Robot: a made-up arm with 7 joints. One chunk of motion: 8 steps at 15 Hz.
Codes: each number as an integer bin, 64 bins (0 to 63) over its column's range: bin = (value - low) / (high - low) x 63, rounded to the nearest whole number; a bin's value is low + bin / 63 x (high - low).
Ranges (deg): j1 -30..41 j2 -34..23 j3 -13..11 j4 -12..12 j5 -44..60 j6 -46..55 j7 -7..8
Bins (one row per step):
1: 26 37 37 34 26 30 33
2: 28 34 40 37 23 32 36
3: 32 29 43 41 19 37 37
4: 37 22 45 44 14 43 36
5: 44 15 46 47 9 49 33
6: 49 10 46 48 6 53 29
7: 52 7 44 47 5 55 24
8: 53 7 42 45 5 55 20
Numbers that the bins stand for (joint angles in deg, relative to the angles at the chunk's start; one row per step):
1: -0.70 -0.52 1.10 0.95 -1.08 2.10 0.86
2: 1.56 -3.24 2.24 2.10 -6.03 5.30 1.57
3: 6.06 -7.76 3.38 3.62 -12.63 13.32 1.81
4: 11.70 -14.10 4.14 4.76 -20.89 22.94 1.57
5: 19.59 -20.43 4.52 5.90 -29.14 32.56 0.86
6: 25.22 -24.95 4.52 6.29 -34.10 38.97 -0.10
7: 28.60 -27.67 3.76 5.90 -35.75 42.17 -1.29
8: 29.73 -27.67 3.00 5.14 -35.75 42.17 -2.24

